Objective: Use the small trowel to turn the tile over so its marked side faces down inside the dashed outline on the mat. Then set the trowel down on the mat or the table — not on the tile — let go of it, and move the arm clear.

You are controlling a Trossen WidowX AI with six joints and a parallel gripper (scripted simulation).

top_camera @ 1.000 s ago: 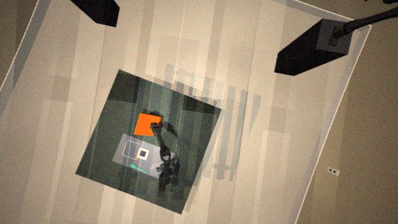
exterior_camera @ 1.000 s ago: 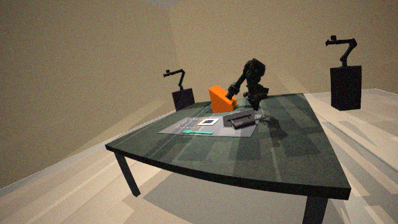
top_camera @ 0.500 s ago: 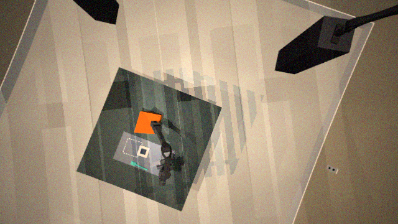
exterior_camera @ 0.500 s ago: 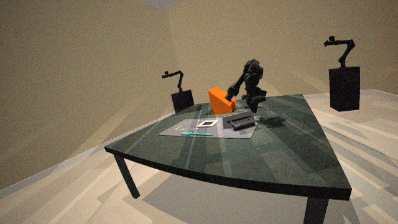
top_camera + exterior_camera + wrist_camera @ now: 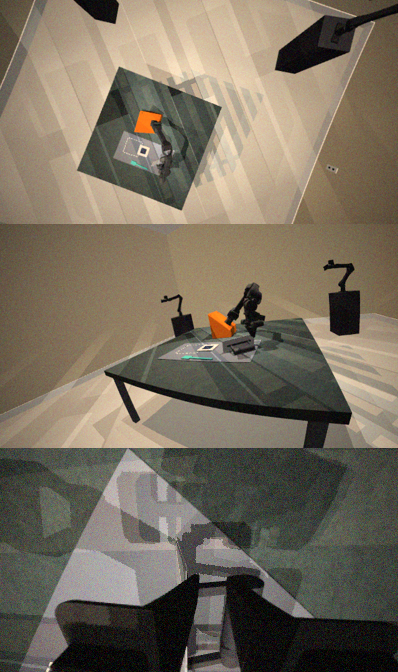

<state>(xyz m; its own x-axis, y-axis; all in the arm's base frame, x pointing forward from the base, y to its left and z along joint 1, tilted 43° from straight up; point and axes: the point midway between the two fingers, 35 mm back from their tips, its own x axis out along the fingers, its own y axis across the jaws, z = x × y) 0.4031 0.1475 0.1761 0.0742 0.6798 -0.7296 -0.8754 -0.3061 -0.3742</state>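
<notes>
Now: gripper tip 50 mm to the left of the grey trowel, 30 mm short of it and 30 mm above it. The rest, counted from my gripper tip: grey mat: 300 mm to the right, 80 mm below, 10 mm behind; tile: 310 mm to the right, 60 mm below, 50 mm behind; teal trowel: 340 mm to the right, 120 mm ahead, 60 mm below.
</notes>
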